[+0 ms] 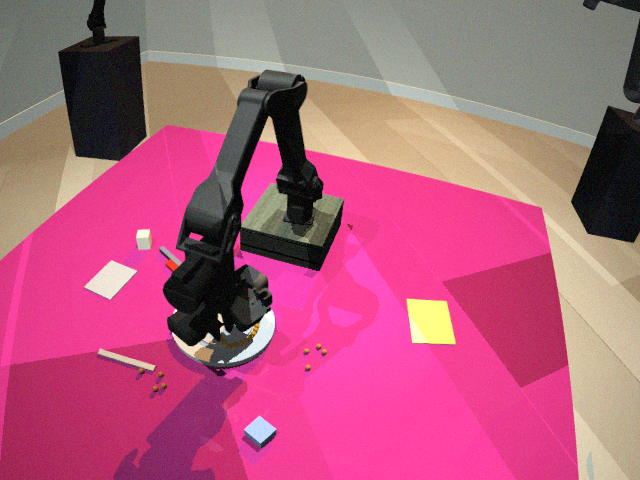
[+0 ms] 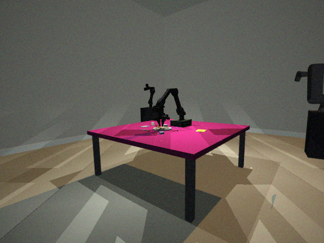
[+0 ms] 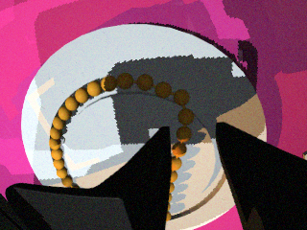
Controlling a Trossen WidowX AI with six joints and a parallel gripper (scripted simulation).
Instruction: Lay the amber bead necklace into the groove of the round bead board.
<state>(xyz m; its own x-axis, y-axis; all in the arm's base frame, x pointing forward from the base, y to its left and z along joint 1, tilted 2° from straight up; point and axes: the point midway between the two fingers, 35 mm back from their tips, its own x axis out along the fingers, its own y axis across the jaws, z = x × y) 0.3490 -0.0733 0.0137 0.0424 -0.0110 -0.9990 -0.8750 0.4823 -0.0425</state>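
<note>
My gripper tip is now 50 mm past the round bead board, 20 mm to the left of it and 30 mm above it. The rest, counted from my gripper tip: white block (210 mm behind, 70 mm to the right, 20 mm below); blue block (160 mm ahead, 100 mm to the left, 30 mm below); white strip (80 mm ahead, 170 mm to the right, 30 mm below).
</note>
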